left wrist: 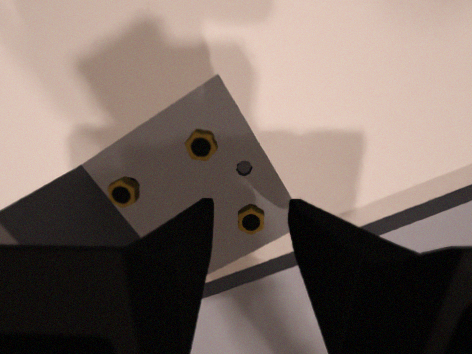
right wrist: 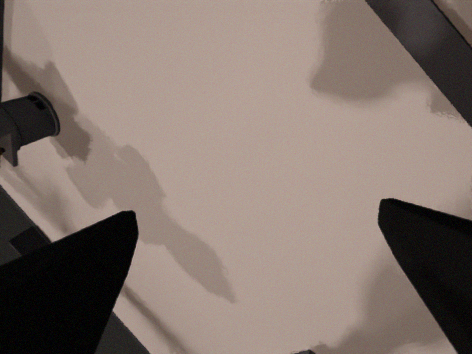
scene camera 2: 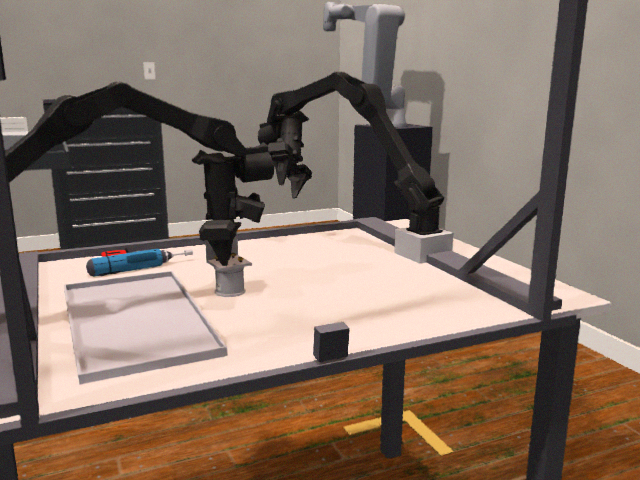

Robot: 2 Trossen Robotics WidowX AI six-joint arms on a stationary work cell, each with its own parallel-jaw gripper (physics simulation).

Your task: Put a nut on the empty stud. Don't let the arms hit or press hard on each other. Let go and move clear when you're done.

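Frame: origin at the left arm's base, x ahead, y left, z up, level; metres.
Where they show: left gripper, between the fingertips: (left wrist: 251,209) (scene camera 2: 226,262); right gripper, between the fingertips: (right wrist: 257,216) (scene camera 2: 287,191); right arm's base, origin of its link: (scene camera 2: 424,230).
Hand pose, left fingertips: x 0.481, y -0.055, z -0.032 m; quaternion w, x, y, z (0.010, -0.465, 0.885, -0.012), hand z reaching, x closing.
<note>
Things, the pixels of their top centre, and the offset from my left fingertips. "pt": a spot on its surface instead.
- grey fixture, centre of its top: (scene camera 2: 228,257) 0.016 m ahead, 0.018 m left, 0.004 m up
- bare stud, a spot on its surface: (left wrist: 244,168) pt 0.014 m ahead, 0.006 m right, 0.006 m down
- shallow grey tray, centre of its top: (left wrist: 393,351) (scene camera 2: 135,311) 0.192 m back, 0.015 m right, 0.054 m down
- blue power driver, centre of its top: (scene camera 2: 141,251) 0.077 m back, 0.270 m left, 0.029 m down
- black block, centre of its top: (scene camera 2: 331,326) (right wrist: 16,251) 0.005 m ahead, 0.347 m right, 0.013 m down
A grey fixture (scene camera 2: 230,281) (right wrist: 32,117) stands on the table, with a square plate on top. In the left wrist view the plate carries a bare stud (left wrist: 244,168) and brass nuts at its upper middle (left wrist: 201,145), its left (left wrist: 123,192) and near its lower right edge (left wrist: 250,221). My left gripper (scene camera 2: 223,260) (left wrist: 251,209) is partly open and points down at the plate; the lower-right nut shows between its fingers, with a gap on both sides. The fingers' height over the plate is hard to tell. My right gripper (scene camera 2: 288,189) (right wrist: 257,216) is wide open and empty, high above the table.
A shallow grey tray (scene camera 2: 155,363) (left wrist: 420,211) lies left of the fixture in the scene view. A blue power driver (scene camera 2: 129,261) lies behind the tray. A black block (scene camera 2: 330,343) sits at the front edge. The right arm's wrist is close behind the left arm's.
</note>
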